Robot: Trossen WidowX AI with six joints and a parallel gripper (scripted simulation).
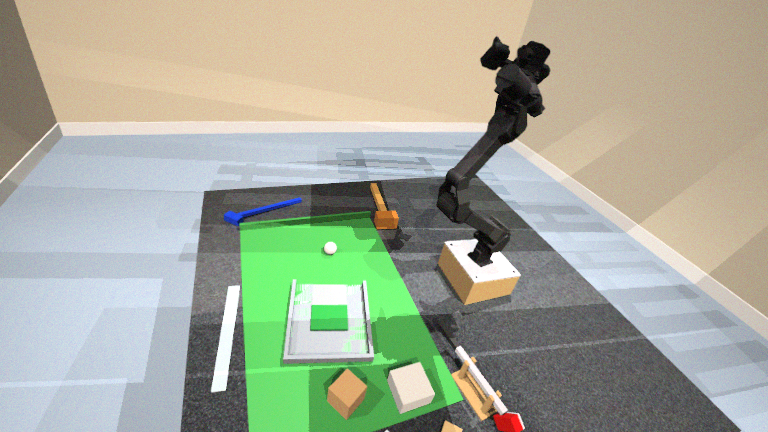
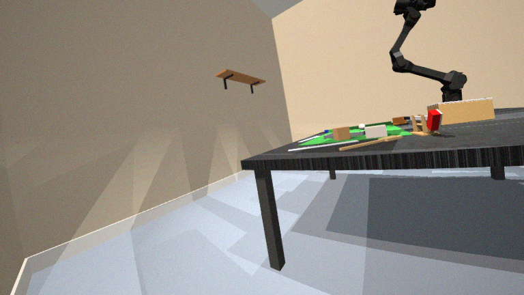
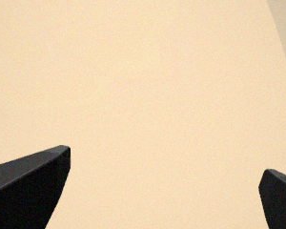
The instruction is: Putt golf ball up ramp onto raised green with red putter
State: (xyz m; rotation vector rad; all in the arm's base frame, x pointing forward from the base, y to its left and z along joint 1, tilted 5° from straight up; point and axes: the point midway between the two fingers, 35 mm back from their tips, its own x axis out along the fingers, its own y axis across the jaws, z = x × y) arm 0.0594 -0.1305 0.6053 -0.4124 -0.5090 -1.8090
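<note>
Now: gripper tip 660 mm above the red putter, 430 mm to the right of it and 270 mm short of it. Round my gripper tip: grey platform (710 mm below, 500 mm ahead, 120 mm to the left); then white golf ball (700 mm below, 390 mm ahead, 140 mm to the right); then wooden stand (690 mm below, 450 mm to the left, 270 mm ahead).
</note>
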